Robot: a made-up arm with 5 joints.
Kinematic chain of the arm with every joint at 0, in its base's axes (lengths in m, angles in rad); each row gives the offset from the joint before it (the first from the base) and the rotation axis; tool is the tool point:
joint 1: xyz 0 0 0.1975 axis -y
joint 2: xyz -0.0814 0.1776 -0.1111 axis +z
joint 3: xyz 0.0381 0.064 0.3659 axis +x
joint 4: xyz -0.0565 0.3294 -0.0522 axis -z
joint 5: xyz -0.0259 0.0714 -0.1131 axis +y
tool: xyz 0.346 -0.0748 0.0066
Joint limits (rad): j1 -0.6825..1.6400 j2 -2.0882..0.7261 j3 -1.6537..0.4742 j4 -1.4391..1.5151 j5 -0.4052..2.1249
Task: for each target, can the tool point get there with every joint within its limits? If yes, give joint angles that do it. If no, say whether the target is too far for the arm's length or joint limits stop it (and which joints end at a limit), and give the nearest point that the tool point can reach.
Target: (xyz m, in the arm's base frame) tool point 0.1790 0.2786 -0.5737
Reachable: no: joint limits stop it (at a limit: joint 3) | nearest point 0.1292 0.2470 -0.3590 | short by 0.223 m
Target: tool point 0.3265 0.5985 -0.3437
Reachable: no: joint limits stop it (at a limit: joint 1, joint 2, joint 5) | nearest point 0.2634 0.5619 -0.2949 | short by 0.088 m
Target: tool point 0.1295 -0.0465 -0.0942
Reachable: yes | joints 0.1114 0.3270 -1.3836 -0.9602 0.8970
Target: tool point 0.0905 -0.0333 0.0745
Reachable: yes | joints 0.7954 -0.3259 -0.9674 0.7497 0.9006
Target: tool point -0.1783 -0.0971 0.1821
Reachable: yes | joints 0.0089 -1.6244 -1.3054 0.3385 0.1530
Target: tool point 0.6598 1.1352 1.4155
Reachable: no: too far | nearest point 0.2930 0.6469 0.7384 | short by 0.912 m
